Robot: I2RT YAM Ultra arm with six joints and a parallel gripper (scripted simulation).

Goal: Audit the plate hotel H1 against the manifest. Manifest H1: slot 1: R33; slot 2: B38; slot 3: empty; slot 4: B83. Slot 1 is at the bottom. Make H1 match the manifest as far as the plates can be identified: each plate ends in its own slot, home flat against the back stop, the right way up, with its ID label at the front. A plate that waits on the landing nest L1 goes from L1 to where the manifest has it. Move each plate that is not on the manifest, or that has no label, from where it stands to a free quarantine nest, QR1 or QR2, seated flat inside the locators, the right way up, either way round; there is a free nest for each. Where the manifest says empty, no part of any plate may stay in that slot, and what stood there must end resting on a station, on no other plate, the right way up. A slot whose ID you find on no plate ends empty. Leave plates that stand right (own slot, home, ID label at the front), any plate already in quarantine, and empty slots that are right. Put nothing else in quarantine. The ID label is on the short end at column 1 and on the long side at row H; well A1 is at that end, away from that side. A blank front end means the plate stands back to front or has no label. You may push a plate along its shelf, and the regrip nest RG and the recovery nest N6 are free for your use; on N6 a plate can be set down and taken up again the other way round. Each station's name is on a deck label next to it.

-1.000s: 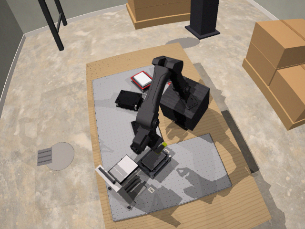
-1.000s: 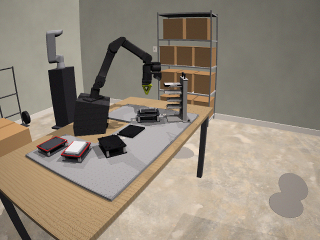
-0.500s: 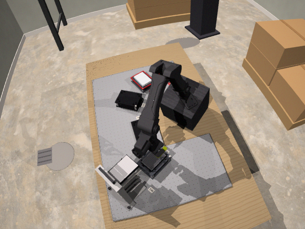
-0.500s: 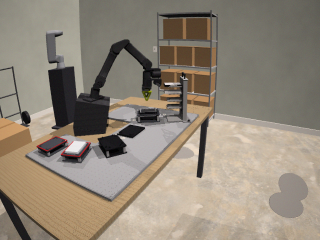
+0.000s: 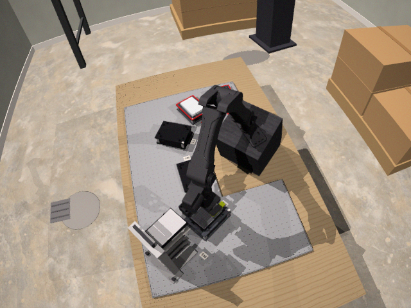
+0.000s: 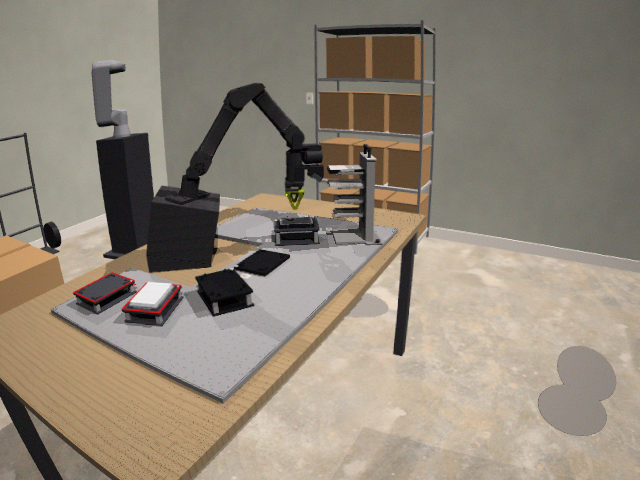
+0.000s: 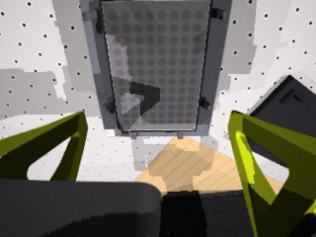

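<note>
Right now my hand is 7 cm above the dark well plate. Round my hand: RG deck label 10 cm behind, 4 cm to the right, 14 cm below; then H1 deck label 9 cm ahead, 14 cm to the left, 14 cm below; then regrip nest 8 cm below.
</note>
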